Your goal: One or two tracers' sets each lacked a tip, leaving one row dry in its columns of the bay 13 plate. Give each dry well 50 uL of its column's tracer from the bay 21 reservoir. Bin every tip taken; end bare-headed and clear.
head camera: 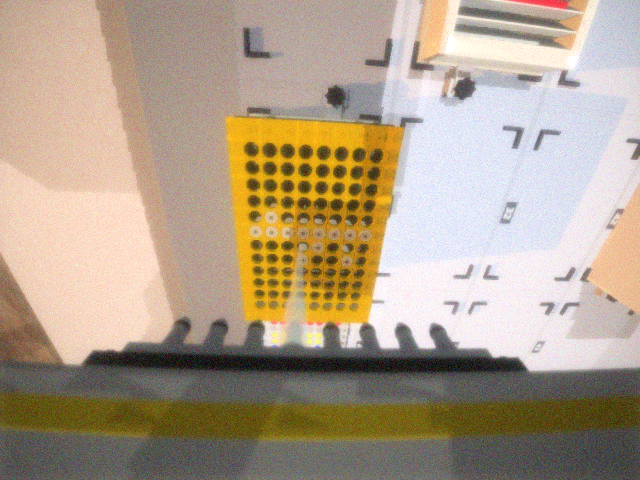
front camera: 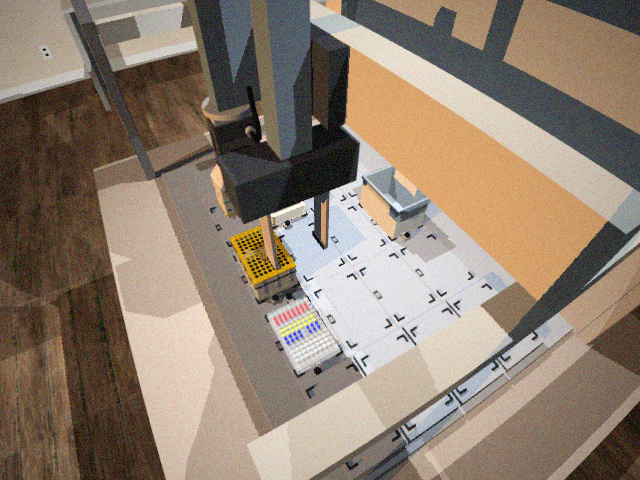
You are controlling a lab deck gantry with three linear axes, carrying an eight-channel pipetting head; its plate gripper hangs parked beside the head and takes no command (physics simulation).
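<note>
The eight-channel head (front camera: 294, 178) (head camera: 310, 356) is over the yellow tip rack (front camera: 237, 240) (head camera: 237, 206). In the head view, a translucent tip (head camera: 295, 312) hangs on the fourth nozzle from the left; the other nozzles look bare. The rack holds one full line of tips and several scattered ones. The plate (front camera: 305, 335) in front of the rack has red, yellow and blue wells; the blue band shows a gap. The reservoir (front camera: 290, 212) (head camera: 506, 59) stands behind, partly cut off, with red liquid in one trough. The parked plate gripper (front camera: 298, 256) has its fingers apart and empty.
A grey-rimmed open bin (front camera: 395, 214) stands at the back right. A pale orange object (front camera: 219, 191) is partly hidden behind the head. Black knobs (head camera: 336, 96) (head camera: 464, 88) stand on the deck near the rack and reservoir. The orange wall panel (front camera: 444, 170) borders the deck.
</note>
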